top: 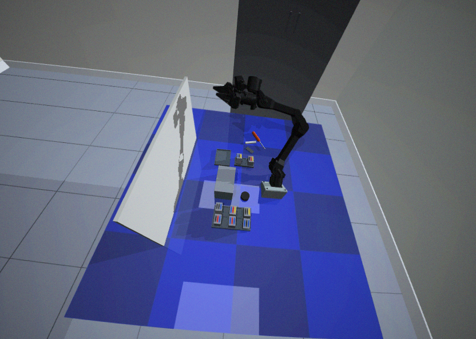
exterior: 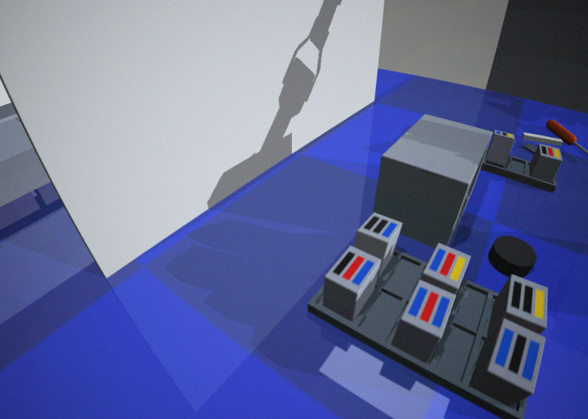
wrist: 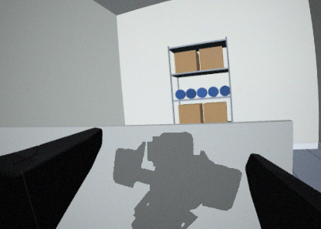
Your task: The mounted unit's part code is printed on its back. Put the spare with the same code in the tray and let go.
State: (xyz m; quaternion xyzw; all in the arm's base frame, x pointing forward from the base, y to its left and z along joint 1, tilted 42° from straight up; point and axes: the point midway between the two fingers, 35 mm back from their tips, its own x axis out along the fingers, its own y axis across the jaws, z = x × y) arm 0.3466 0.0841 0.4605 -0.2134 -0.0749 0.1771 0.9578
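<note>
Right now the spare block is 80 mm behind my gripper tip, 460 mm to the left of it and 420 mm below it. From my gripper tip the other things lie so: black puck: 210 mm behind, 300 mm to the left, 450 mm below; tall grey panel: 160 mm ahead, 250 mm to the left, 240 mm below; flat grey tray: 60 mm behind, 40 mm to the left, 460 mm below.
</note>
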